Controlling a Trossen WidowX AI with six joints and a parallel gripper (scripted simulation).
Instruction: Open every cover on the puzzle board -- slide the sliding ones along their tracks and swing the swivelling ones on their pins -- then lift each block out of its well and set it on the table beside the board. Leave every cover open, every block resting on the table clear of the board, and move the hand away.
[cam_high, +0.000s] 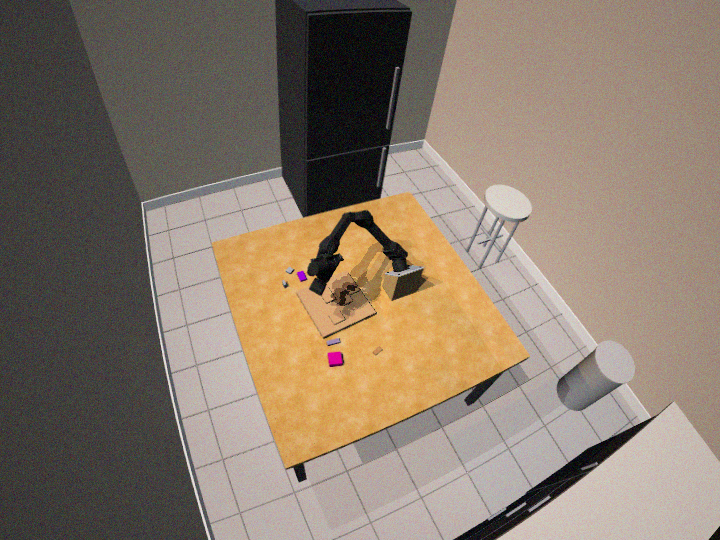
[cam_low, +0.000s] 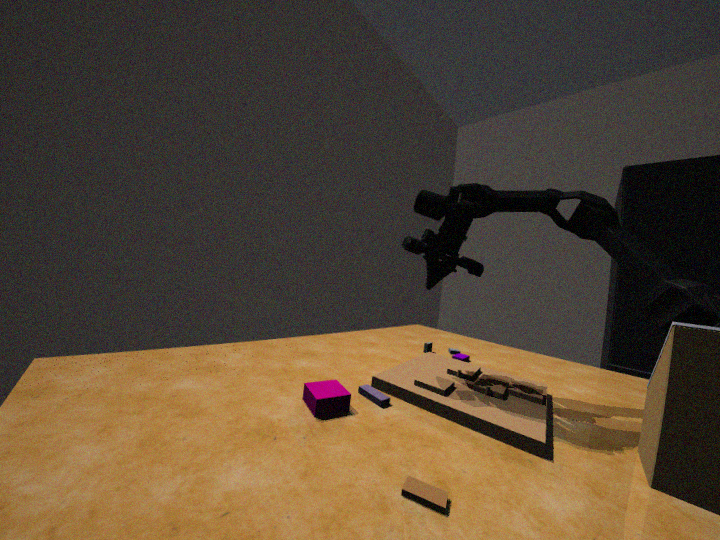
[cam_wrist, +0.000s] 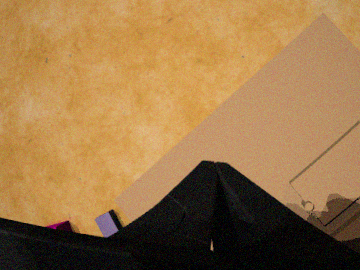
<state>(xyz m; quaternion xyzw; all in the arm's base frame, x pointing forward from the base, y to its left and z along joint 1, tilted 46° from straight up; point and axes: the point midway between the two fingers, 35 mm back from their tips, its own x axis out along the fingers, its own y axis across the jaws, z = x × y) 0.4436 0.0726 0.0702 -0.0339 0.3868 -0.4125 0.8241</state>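
My gripper tip is now 2 cm past the lavender block, 18 cm to the right of it and 20 cm above it. The rest, counted from my gripper tip: purple block 1 cm behind, 24 cm to the right, 20 cm below; magenta block 1 cm ahead, 27 cm to the left, 20 cm below.
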